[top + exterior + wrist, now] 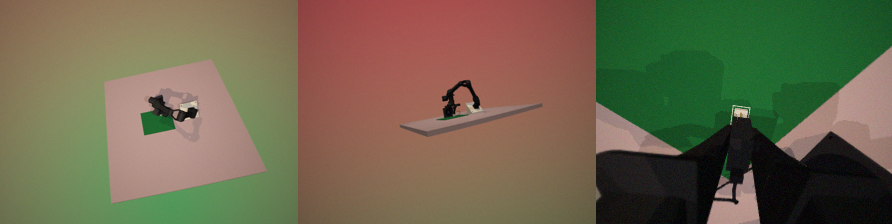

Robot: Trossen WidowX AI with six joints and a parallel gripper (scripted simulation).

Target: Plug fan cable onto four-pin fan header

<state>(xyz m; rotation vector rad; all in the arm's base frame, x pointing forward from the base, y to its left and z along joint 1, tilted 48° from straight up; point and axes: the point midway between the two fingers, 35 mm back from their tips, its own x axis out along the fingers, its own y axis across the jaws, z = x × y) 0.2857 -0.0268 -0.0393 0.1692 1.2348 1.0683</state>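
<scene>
Right now my gripper tip is 60 mm above the green board, 50 mm to the right of it and 50 mm short of it. The rest, counted from my gripper tip: black plug 10 mm behind, 10 mm above; then black fan 130 mm to the right, 20 mm above, 10 mm ahead.
</scene>
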